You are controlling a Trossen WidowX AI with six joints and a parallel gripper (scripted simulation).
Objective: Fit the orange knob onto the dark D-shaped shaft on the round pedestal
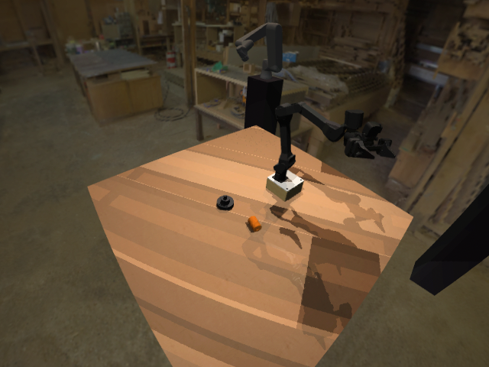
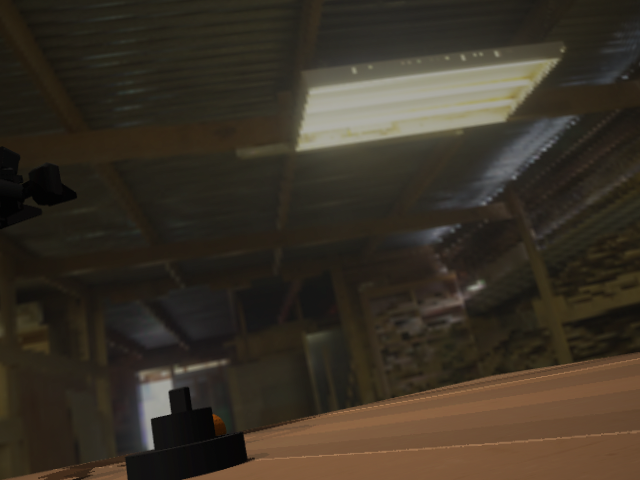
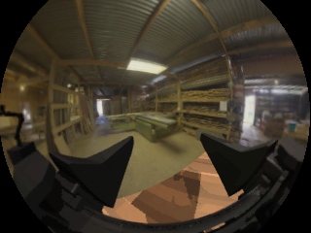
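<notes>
Right now my gripper tip is 210 mm short of the orange knob, 330 mm to the left of it and 440 mm above it. Round my gripper tip: pedestal 210 mm ahead, 520 mm to the right, 430 mm below.
</notes>
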